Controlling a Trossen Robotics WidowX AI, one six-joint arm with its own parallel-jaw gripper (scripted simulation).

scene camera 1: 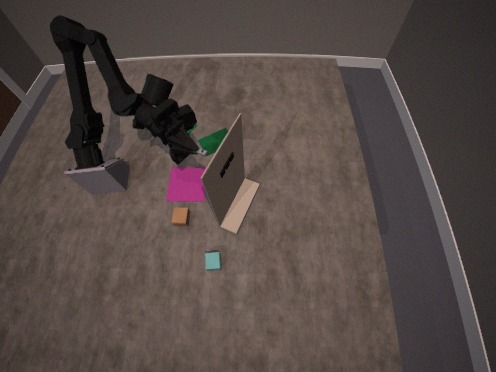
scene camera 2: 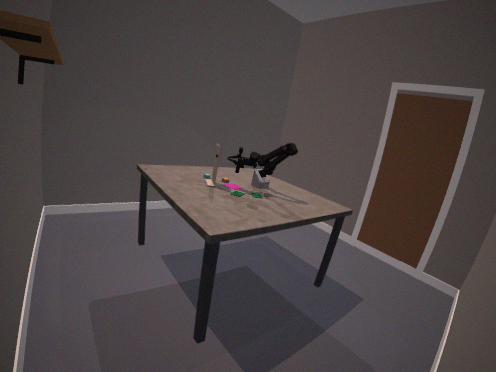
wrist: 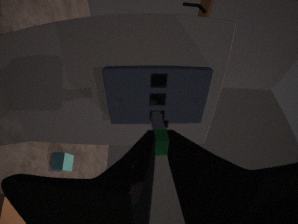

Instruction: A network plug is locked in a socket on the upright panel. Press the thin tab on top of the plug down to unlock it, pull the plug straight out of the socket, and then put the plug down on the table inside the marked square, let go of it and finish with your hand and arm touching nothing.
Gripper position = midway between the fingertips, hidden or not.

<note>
I see my gripper (scene camera 1: 198,151).
My gripper shows as well in the wrist view (wrist: 160,136).
</note>
